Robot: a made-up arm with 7 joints. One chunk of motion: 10 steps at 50 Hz.
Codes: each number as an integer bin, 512 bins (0 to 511) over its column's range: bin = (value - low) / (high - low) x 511, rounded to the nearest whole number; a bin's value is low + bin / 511 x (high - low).
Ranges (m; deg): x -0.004..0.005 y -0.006..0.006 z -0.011..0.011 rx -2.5..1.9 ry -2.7..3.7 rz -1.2..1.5
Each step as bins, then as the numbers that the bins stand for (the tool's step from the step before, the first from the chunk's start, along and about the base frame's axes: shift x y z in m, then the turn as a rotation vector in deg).
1 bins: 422 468 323 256 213 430
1 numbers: 0.00343 0.00499 0.00291 -0.296 -0.032 1.072
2 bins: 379 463 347 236 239 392
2 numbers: 0.00268 0.00487 0.00394 -0.468 0.293 0.871
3 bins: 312 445 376 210 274 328
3 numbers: 0.00150 0.00445 0.00519 -0.692 0.732 0.533
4 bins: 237 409 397 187 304 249
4 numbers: 0.00017 0.00360 0.00609 -0.890 1.107 0.116
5 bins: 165 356 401 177 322 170
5 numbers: -0.00109 0.00236 0.00626 -0.976 1.333 -0.302
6 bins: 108 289 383 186 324 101
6 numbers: -0.00210 0.00079 0.00549 -0.898 1.358 -0.666
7 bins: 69 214 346 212 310 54
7 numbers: -0.00278 -0.00097 0.00390 -0.675 1.183 -0.915
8 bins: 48 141 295 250 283 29
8 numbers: -0.00315 -0.00269 0.00170 -0.347 0.844 -1.047
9 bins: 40 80 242 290 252 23
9 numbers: -0.00330 -0.00412 -0.00058 -0.003 0.456 -1.078
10 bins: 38 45 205 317 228 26
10 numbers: -0.00333 -0.00494 -0.00217 0.230 0.156 -1.063
